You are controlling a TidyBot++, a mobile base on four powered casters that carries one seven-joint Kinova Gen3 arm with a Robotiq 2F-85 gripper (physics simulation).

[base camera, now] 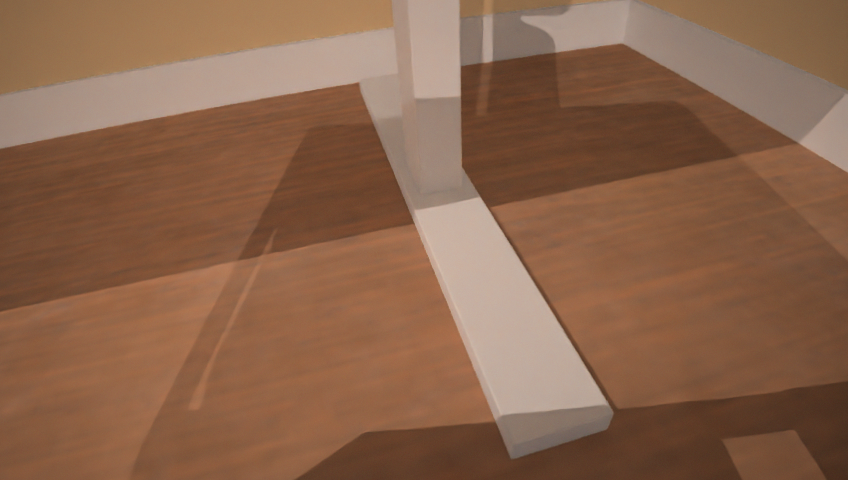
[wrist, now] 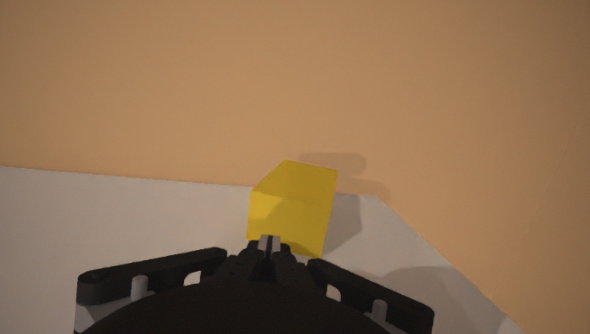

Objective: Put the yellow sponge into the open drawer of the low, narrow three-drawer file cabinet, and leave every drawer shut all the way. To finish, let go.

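Places are measured from the arm's base along level axes (x back, y right, z up), in centimetres.
Where they show: gripper, fingertip midpoint: (wrist: 268, 248).
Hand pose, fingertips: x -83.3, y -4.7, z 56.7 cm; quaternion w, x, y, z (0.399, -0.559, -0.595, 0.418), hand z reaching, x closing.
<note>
Each offset is from my fingertips to the centre of the thing. "spot": to the spot under its first point. Level surfaces: height alone.
The yellow sponge {dy +1.9, dx -6.8, dz +0.9 cm} (wrist: 292, 212) rests on a white table top {dz -1.4 cm} (wrist: 125, 220) near its far edge, close to the corner at the right, in the wrist view. My gripper (wrist: 268, 248) is shut with nothing between its fingers. Its fingertips show in front of the sponge's near face, toward that face's left part, and hide a little of its lower edge. Whether they touch the sponge I cannot tell. The file cabinet and its drawers do not show in either view.
In the base view a white table leg {spot: dy +7.9, dx +27.1, dz -85.8 cm} (base camera: 437, 130) stands on a long white foot (base camera: 511, 309) on the wooden floor {dz -96.4 cm} (base camera: 333, 333). White baseboards (base camera: 178, 80) meet in a corner behind it. An orange-tan wall (wrist: 250, 90) rises beyond the table top.
</note>
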